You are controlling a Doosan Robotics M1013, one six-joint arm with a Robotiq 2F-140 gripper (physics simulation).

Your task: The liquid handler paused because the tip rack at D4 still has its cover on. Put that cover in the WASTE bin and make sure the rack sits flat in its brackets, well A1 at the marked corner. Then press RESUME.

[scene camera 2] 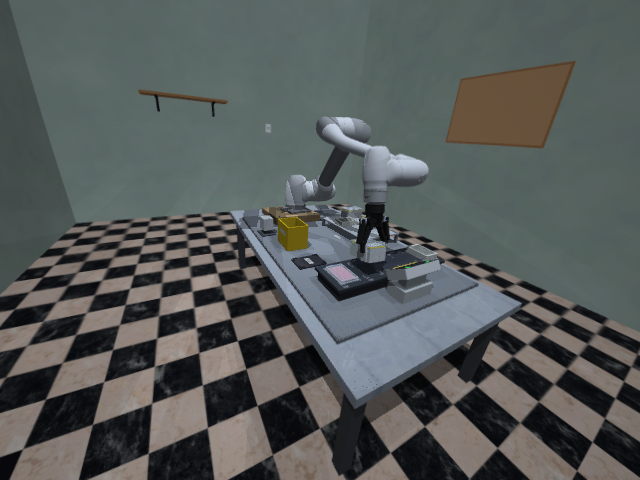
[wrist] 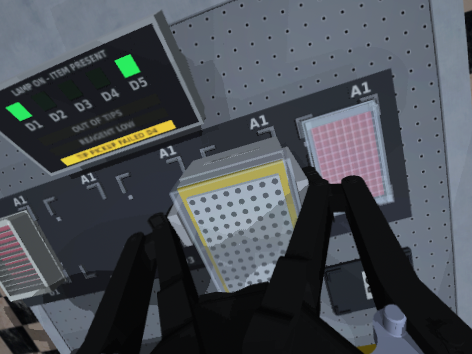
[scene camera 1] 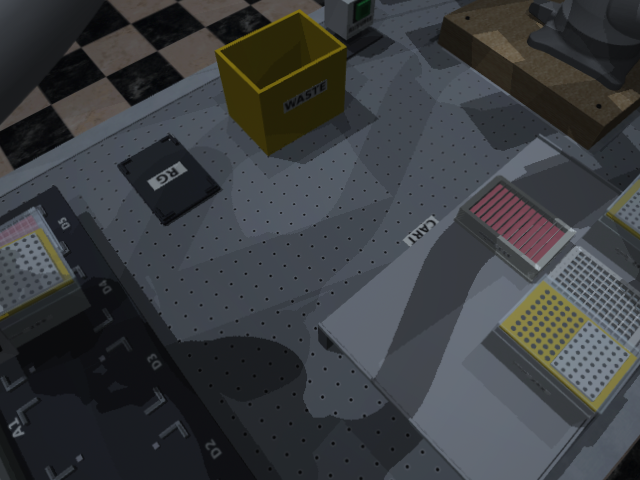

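Note:
The D4 tip rack, white and grey with a yellow rim, has its clear cover over it. My gripper is shut on this covered rack by its two sides and holds it above the dark deck; whether the pads bear on cover or rack is hidden. In the wrist view the D4 lamp is dark and a yellow line reads TIP PICKUP FAILED D4. The A1 mark shows behind the rack. The yellow WASTE bin stands upright. The green RESUME button is behind it.
A pink rack sits at D5, beside the held rack. A pink-striped rack sits at D1. The status screen stands behind the deck. A black RG plate lies between deck and bin. The cart carries several racks.

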